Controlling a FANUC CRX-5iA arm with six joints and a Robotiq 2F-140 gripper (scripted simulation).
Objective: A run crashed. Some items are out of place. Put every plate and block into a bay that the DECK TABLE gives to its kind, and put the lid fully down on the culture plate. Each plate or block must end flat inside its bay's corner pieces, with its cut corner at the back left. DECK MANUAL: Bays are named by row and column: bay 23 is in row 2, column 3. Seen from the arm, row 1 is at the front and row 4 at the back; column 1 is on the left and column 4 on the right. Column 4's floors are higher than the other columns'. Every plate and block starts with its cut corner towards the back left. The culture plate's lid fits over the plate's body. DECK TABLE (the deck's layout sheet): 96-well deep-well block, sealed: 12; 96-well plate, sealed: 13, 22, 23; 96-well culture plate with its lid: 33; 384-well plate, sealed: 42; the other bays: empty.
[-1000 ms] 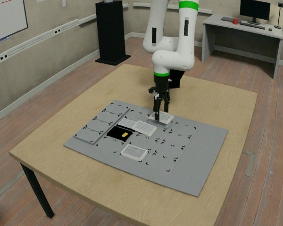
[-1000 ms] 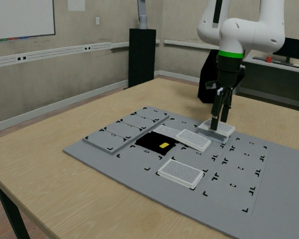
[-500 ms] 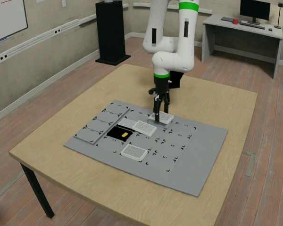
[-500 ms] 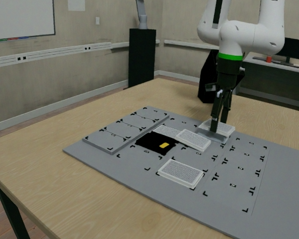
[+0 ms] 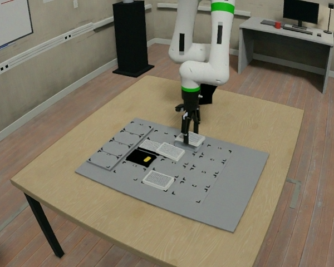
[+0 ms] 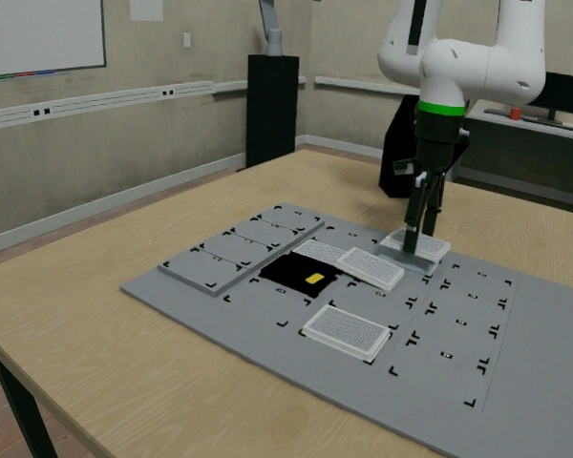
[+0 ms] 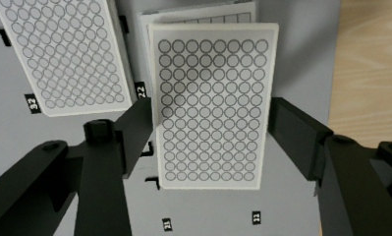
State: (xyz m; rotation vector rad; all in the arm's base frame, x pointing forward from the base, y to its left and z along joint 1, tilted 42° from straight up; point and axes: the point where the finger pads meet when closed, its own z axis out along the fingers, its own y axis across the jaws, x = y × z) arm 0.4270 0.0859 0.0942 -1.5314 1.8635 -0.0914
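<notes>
Now: hand 5 cm above the deep-well block and 1 cm to the left of it. Round my hand: lid: 23 cm ahead, 16 cm to the right, 6 cm below; 384-well plate: 32 cm ahead, 6 cm below, 1 cm to the left; 96-well plate: 17 cm to the right, 12 cm ahead, 6 cm below.
</notes>
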